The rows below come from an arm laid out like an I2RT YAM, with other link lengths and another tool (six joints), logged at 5 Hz.
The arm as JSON. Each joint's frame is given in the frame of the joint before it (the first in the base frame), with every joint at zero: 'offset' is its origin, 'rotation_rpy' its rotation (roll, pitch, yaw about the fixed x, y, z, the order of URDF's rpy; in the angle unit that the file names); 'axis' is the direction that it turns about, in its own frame. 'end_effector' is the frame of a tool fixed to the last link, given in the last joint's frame.
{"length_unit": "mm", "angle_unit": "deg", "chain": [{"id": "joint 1", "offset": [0.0, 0.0, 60.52], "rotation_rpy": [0.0, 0.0, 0.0], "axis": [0.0, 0.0, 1.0]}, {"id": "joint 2", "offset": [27.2, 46.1, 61.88], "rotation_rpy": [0.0, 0.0, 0.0], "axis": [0.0, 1.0, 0.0]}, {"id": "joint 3", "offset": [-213.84, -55.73, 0.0], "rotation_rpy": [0.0, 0.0, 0.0], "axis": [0.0, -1.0, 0.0]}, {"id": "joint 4", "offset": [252.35, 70.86, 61.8], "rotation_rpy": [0.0, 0.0, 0.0], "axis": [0.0, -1.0, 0.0]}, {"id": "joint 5", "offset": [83.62, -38.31, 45.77], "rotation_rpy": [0.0, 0.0, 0.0], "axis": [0.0, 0.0, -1.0]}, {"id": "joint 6", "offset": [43.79, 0.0, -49.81], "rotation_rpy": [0.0, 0.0, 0.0], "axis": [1.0, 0.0, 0.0]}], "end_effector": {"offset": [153.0, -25.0, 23.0], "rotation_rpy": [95.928, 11.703, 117.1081]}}
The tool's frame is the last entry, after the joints.
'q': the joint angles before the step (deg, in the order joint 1, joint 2, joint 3, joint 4, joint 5, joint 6). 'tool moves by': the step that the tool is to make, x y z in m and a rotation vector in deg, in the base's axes. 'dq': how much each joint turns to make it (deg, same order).
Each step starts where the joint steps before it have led.
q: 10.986 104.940 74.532 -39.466 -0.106 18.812
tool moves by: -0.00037 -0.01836 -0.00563 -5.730 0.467 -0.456
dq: 0.000 1.404 0.175 -0.259 5.374 -1.408
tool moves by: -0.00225 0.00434 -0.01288 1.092 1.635 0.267
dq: 0.001 2.024 0.352 0.261 -1.398 0.173
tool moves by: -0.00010 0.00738 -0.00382 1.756 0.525 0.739
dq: 0.087 0.616 0.265 0.177 -1.935 -0.086
